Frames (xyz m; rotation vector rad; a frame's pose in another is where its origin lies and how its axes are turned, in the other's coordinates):
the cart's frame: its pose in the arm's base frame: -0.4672 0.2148 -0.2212 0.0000 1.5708 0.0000
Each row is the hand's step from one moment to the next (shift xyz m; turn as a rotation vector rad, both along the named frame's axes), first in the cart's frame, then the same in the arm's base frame.
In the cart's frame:
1: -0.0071 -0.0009 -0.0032 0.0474 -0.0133 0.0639
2: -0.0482 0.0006 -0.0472 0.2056 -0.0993 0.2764
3: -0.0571 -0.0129 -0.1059 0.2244 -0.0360 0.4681
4: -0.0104 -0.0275 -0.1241 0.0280 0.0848 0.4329
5: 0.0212 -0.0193 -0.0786 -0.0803 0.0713 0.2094
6: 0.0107 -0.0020 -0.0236 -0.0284 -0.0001 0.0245
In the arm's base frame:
1: -0.0032 -0.0009 0.0071 0.0639 -0.0133 -0.0474
2: -0.0472 0.0006 0.0482 0.2764 -0.0993 -0.2056
3: -0.1059 -0.0129 0.0571 0.4681 -0.0360 -0.2244
4: -0.1241 -0.0275 0.0104 0.4329 0.0848 -0.0280
5: -0.0786 -0.0193 -0.0212 0.2094 0.0713 0.0803
6: -0.0236 -0.0020 -0.0107 0.0245 -0.0001 0.0284

